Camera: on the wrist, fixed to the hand. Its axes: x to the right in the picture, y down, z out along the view.
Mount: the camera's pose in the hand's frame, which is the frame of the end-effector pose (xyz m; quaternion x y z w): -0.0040 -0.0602 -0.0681 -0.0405 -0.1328 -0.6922 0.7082
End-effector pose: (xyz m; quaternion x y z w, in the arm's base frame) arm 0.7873 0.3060 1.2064 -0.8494 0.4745 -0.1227 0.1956
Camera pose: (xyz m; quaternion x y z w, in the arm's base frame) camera 0.8040 0.3232 1.2942 -0.9543 -0.2729 -0.0903 0.0822
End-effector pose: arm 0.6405 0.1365 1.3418 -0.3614 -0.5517 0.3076 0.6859
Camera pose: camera 0.7078 0.0895 1.3811 0.1390 -0.7444 -0.2313 0.6108
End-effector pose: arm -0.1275 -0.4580 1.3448 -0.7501 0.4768 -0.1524 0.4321
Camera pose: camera -0.1380 -0.4785 1.4328 -0.8991 -0.2328 -0.2881 0.2335
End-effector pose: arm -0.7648 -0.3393 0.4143 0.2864 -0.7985 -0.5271 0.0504
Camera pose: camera -0.7111 -0.4095 0.3927 -0.6835 0.3526 0.4786 0.4236
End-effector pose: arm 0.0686 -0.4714 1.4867 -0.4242 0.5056 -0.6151 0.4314
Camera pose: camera -0.0017 -0.4431 1.5371 0.7496 -0.0321 0.6574 0.0703
